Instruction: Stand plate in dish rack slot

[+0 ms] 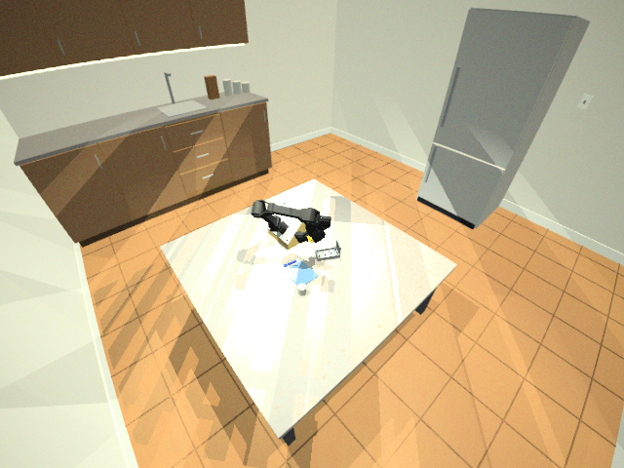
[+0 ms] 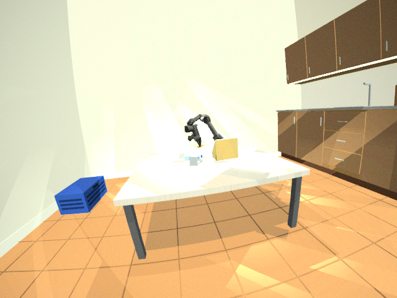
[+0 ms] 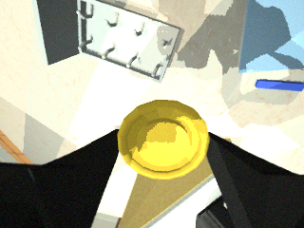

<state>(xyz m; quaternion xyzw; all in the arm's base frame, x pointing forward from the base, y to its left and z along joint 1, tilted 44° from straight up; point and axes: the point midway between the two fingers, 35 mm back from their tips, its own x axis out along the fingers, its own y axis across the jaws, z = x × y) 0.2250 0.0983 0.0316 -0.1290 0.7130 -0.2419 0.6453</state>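
The dish rack is 6 cm ahead of my gripper tip, 7 cm to the left of it and 11 cm below it. From my gripper tip the other things lie so: small white cup (19 cm ahead, 21 cm to the right, 11 cm below); plate (1 cm above).
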